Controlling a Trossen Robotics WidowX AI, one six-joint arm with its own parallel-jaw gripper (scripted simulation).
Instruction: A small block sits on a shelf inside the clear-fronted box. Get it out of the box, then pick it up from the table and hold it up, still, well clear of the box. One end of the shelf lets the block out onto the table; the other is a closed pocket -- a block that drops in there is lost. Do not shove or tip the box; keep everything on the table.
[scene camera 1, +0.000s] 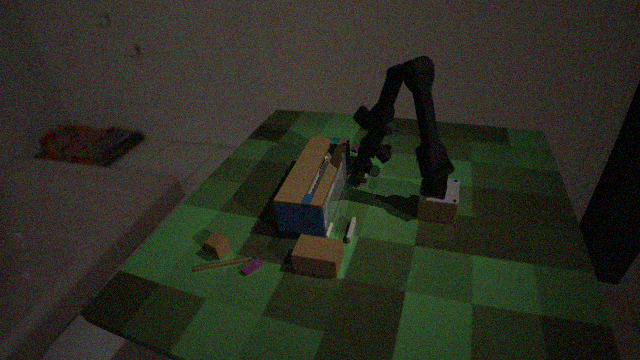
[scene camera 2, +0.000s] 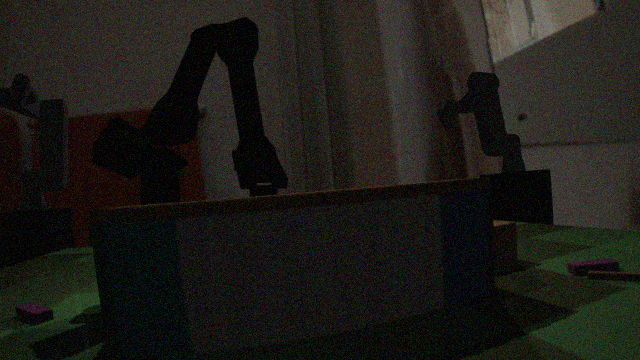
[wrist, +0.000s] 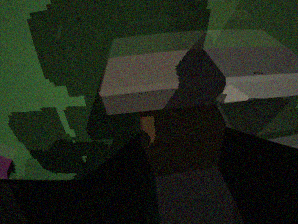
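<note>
There's a box (scene camera 1: 305, 204) here, and the wrist view has the box (wrist: 149, 81) too. You'd also see my gripper (scene camera 1: 356, 171), and the wrist view shows my gripper (wrist: 177, 134) as well.
</note>
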